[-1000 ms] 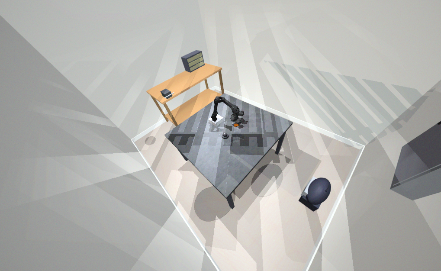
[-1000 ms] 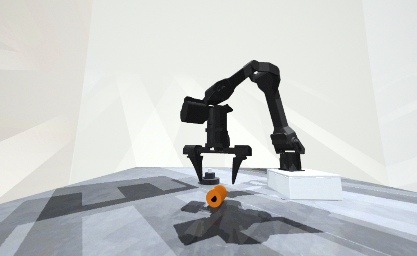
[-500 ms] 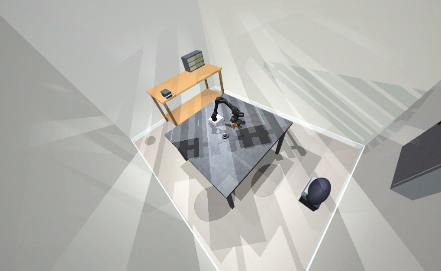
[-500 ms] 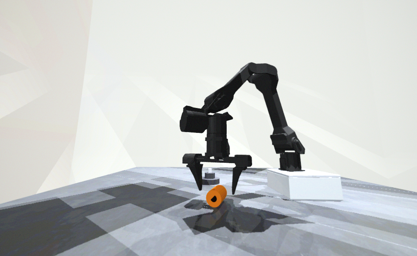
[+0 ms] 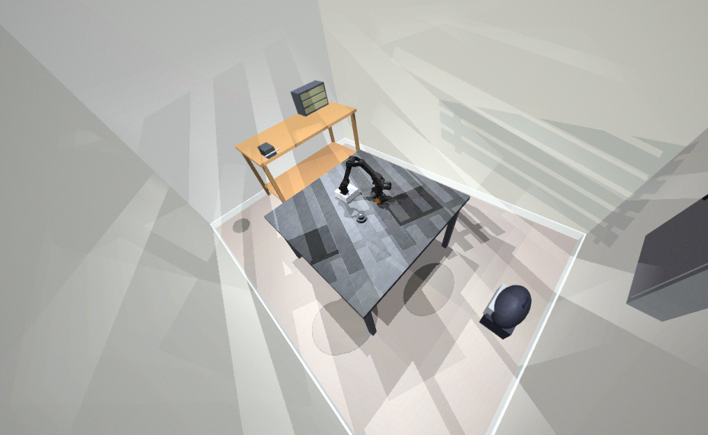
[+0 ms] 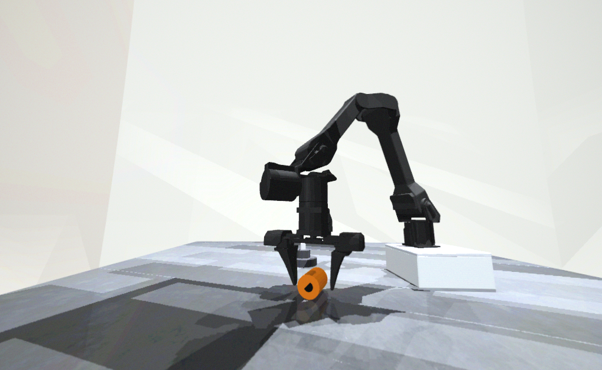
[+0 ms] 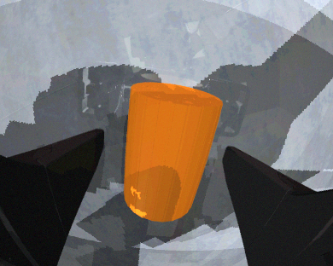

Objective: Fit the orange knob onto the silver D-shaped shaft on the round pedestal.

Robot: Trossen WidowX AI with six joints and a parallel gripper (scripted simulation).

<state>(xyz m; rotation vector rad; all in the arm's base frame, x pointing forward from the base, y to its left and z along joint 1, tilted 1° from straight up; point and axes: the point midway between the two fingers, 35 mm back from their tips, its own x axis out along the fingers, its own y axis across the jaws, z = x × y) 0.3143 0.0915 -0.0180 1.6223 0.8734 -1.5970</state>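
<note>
Right now the orange knob is 1 cm behind my gripper tip, 1 cm to the right of it and 1 cm above it. The rest, counted from my gripper tip: round pedestal: 3 cm behind, 24 cm to the right, 2 cm above.
</note>
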